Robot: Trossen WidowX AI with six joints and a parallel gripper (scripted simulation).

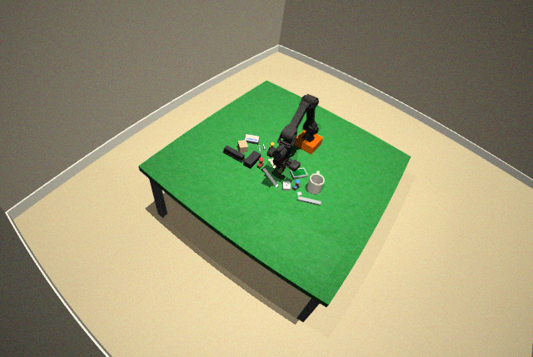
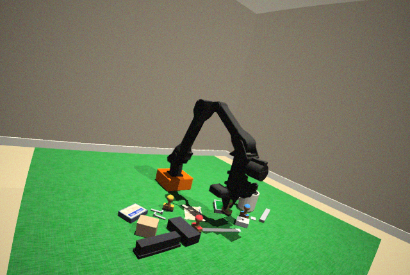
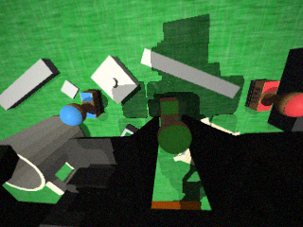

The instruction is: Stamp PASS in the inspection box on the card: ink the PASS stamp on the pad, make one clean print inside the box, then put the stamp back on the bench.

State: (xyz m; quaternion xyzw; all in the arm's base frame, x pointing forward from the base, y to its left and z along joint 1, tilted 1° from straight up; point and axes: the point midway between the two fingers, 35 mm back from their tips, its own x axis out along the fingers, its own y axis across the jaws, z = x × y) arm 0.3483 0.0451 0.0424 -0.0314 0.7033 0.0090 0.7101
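My gripper tip is 10 cm past the grey-framed ink pad, 7 cm to the right of it and 6 cm above it. Round my gripper tip: blue-knobbed stamp: 12 cm to the left, 5 cm below; then cream card: 9 cm behind, 8 cm to the right, 7 cm below; then green-knobbed PASS stamp: right at my gripper tip.
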